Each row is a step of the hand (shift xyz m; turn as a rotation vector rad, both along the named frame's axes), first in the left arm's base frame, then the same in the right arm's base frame.
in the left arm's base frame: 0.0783 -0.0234 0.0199 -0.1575 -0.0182 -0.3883
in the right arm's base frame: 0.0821 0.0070 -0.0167 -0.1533 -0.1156 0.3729
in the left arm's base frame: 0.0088 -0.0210 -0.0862 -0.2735 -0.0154 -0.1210
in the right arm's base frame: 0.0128 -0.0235 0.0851 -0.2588 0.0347 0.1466
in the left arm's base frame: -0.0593 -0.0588 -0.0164 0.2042 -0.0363 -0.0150
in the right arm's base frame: -0.0392 0.0590 0.0472 0.2053 -0.0328 0.0054
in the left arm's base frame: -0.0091 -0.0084 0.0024 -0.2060 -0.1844 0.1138
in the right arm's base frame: -0.0061 0.0107 0.0026 -0.1383 0.2651 0.0028
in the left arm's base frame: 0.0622 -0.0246 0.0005 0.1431 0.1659 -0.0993
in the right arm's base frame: 0.0667 0.0038 0.0030 0.0842 -0.2253 -0.0003
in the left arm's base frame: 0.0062 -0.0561 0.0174 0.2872 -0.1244 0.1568
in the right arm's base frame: 0.0232 0.0537 0.0082 0.3147 0.0962 -0.1193
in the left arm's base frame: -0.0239 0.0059 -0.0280 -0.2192 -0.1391 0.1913
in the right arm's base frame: -0.0252 -0.0110 0.0252 -0.1628 0.2652 -0.0846
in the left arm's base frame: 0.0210 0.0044 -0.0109 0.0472 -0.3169 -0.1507
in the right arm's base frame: 0.0185 -0.0145 0.0054 0.1371 0.1878 0.2670
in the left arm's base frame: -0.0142 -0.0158 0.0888 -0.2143 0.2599 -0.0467
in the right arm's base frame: -0.0068 0.0573 -0.0707 -0.2836 -0.1818 -0.0465
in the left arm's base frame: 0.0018 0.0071 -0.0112 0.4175 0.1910 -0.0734
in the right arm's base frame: -0.0007 -0.0116 0.0067 0.3388 -0.3114 -0.0664
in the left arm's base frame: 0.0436 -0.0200 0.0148 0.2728 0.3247 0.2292
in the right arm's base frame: 0.0479 0.0115 -0.0096 0.1674 -0.2482 -0.3778
